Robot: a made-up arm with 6 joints. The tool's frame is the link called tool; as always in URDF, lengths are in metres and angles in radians. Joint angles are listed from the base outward.
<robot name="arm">
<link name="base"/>
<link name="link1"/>
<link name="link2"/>
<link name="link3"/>
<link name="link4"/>
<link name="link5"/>
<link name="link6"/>
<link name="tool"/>
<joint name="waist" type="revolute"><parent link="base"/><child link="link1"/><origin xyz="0 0 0.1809"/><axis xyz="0 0 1"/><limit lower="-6.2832" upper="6.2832"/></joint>
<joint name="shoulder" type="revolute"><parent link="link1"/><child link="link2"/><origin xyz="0 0.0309 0" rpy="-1.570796 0 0"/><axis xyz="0 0 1"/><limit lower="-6.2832" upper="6.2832"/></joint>
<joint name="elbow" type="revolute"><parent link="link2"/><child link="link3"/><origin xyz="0 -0.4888 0"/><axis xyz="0 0 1"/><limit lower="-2.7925" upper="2.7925"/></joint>
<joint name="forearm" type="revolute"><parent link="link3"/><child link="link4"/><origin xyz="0 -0.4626 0" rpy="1.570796 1.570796 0"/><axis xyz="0 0 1"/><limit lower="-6.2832" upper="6.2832"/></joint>
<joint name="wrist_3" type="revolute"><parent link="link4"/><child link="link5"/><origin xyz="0 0 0" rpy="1.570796 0 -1.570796"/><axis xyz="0 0 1"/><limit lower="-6.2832" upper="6.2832"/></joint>
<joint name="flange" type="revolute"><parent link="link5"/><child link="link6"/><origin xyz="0 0.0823 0" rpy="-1.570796 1.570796 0"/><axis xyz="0 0 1"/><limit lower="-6.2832" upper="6.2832"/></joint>
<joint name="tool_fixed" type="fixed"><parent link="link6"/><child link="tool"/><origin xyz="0 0 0" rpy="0 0 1.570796"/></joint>
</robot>
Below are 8 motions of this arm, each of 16 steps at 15 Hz.
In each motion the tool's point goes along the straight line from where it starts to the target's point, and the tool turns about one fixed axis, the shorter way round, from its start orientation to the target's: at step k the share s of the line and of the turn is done. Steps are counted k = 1, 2, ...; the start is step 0. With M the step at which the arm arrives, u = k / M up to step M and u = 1 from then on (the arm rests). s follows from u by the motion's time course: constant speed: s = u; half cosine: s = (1 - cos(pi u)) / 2; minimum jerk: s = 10 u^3 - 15 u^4 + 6 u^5.
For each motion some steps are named. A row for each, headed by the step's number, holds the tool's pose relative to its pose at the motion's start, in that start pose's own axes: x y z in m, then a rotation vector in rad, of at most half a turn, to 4 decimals.
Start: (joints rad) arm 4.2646 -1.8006 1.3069 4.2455 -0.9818 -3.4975
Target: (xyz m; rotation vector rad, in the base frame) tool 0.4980 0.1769 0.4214 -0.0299 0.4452 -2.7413
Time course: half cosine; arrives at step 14
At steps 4, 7, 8, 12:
4: 0.0755 0.0131 0.0293 0.1209 0.0445 -0.2140
7: 0.2005 0.0348 0.0777 0.3211 0.1182 -0.5685
8: 0.2451 0.0425 0.0950 0.3926 0.1445 -0.6950
12: 0.3811 0.0661 0.1477 0.6104 0.2247 -1.0806

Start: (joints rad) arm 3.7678 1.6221 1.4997 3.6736 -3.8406 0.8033
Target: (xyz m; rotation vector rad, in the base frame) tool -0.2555 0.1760 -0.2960 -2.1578 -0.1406 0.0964
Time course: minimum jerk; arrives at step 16
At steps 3, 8, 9, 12, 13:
3: 0.0217 0.0111 -0.0088 -0.0814 0.0527 0.0126
8: 0.2226 0.1135 -0.0903 -0.8344 0.5403 0.1290
9: 0.2742 0.1398 -0.1113 -1.0279 0.6657 0.1589
12: 0.3991 0.2035 -0.1620 -1.4960 0.9688 0.2313
13: 0.4235 0.2160 -0.1719 -1.5874 1.0280 0.2454

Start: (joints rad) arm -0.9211 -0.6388 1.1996 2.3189 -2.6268 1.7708
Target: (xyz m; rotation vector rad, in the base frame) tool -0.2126 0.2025 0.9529 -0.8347 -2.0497 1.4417
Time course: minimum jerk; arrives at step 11
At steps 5, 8, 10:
5: 0.0927 0.0398 0.0003 0.3814 0.0386 0.2500
8: 0.1945 0.0835 0.0006 0.8001 0.0811 0.5244
10: 0.2219 0.0952 0.0007 0.9125 0.0925 0.5981

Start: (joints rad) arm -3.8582 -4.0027 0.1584 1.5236 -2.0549 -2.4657
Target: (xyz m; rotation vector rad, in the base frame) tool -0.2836 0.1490 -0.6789 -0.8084 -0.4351 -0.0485
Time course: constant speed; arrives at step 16
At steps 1, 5, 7, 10, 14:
1: 0.0205 0.0150 -0.0060 0.0371 -0.0707 0.0249
5: 0.1026 0.0749 -0.0300 0.1856 -0.3534 0.1246
7: 0.1437 0.1049 -0.0420 0.2598 -0.4947 0.1745
10: 0.2053 0.1498 -0.0600 0.3711 -0.7067 0.2492
14: 0.2874 0.2097 -0.0840 0.5196 -0.9894 0.3489

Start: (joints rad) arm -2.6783 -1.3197 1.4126 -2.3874 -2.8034 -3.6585
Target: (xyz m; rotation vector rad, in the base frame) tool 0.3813 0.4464 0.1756 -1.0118 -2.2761 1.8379
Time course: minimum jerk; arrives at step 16
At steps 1, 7, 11, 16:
1: 0.0009 0.0001 0.0009 0.0019 -0.0013 -0.0013
7: 0.1634 0.0259 0.1562 0.3264 -0.2216 -0.2248
11: 0.3488 0.0552 0.3335 0.6969 -0.4731 -0.4800
16: 0.4254 0.0674 0.4067 0.8499 -0.5769 -0.5854

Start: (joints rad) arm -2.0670 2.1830 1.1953 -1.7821 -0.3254 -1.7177
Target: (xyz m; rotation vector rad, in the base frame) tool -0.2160 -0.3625 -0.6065 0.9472 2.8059 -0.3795
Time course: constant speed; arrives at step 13
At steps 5, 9, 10, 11, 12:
5: 0.0436 0.0377 -0.0321 0.1074 0.2154 0.7404
9: 0.0785 0.0679 -0.0577 0.1932 0.3877 1.3327
10: 0.0872 0.0754 -0.0641 0.2147 0.4307 1.4808
11: 0.0960 0.0830 -0.0705 0.2362 0.4738 1.6289
12: 0.1047 0.0905 -0.0769 0.2577 0.5169 1.7770

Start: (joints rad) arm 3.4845 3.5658 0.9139 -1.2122 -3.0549 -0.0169
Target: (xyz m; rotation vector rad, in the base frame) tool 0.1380 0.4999 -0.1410 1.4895 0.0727 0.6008
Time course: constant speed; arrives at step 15
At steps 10, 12, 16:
10: -0.3390 -0.0233 0.1812 0.0122 1.0657 0.5347
12: -0.4067 -0.0279 0.2175 0.0147 1.2788 0.6416
16: -0.5084 -0.0349 0.2718 0.0183 1.5985 0.8020

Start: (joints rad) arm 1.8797 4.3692 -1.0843 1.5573 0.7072 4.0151
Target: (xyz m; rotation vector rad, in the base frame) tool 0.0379 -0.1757 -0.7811 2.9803 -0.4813 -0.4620
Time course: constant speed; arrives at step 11
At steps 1, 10, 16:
1: -0.0156 -0.0369 0.0112 0.0372 0.0147 -0.0290
10: -0.1562 -0.3687 0.1121 0.3721 0.1471 -0.2903
16: -0.1719 -0.4056 0.1233 0.4093 0.1618 -0.3193

